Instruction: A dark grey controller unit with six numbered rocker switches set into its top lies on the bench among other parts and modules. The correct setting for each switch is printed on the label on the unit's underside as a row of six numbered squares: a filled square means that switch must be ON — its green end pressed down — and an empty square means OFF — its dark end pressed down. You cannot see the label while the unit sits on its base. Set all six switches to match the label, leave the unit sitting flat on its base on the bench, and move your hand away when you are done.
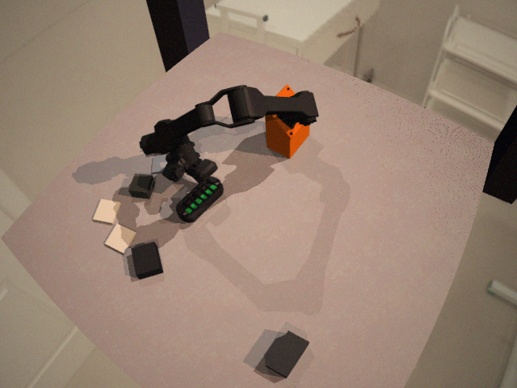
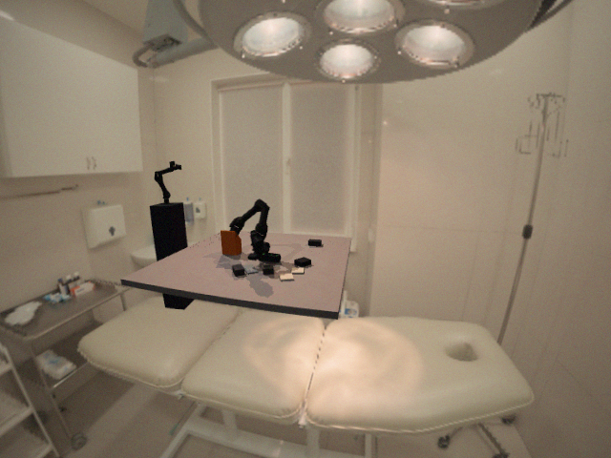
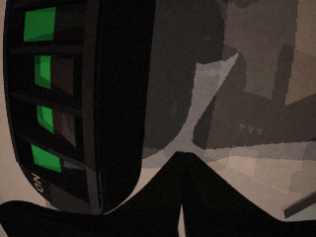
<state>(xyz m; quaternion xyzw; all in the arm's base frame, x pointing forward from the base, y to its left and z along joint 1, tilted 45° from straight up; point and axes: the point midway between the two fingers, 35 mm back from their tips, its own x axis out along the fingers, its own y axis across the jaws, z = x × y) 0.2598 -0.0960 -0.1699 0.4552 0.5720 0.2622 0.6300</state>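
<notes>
Right now the grey plate is 30 mm behind my gripper tip, 130 mm to the right of it and 10 mm below it. Also, from my gripper tip: small dark cube 90 mm ahead, 160 mm to the right, 10 mm above.
</notes>
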